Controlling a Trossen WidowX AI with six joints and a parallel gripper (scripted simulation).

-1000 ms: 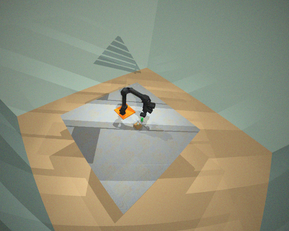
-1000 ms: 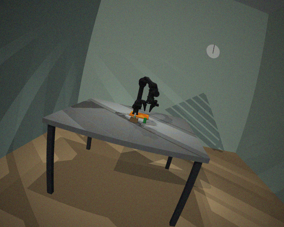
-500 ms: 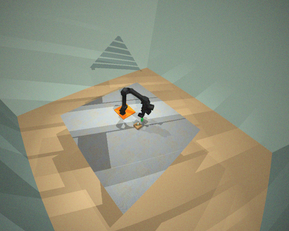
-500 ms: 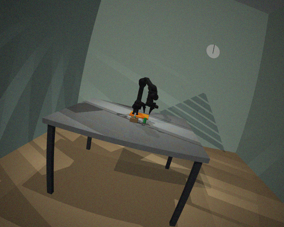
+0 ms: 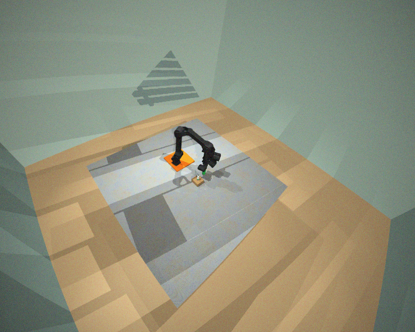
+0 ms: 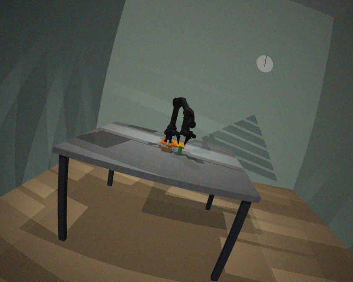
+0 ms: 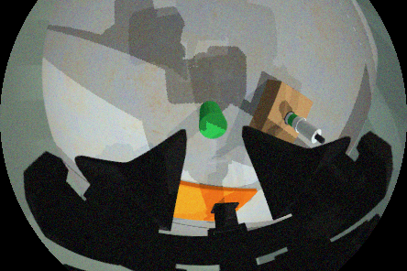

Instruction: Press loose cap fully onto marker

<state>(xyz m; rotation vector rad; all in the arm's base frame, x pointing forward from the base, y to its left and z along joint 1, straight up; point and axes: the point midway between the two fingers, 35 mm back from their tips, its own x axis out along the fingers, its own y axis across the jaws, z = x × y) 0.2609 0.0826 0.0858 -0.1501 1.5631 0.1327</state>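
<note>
Right now the green cap is 40 mm below my gripper tip. The rest, counted from my gripper tip: holder block 110 mm to the right, 50 mm below, 10 mm ahead.
</note>
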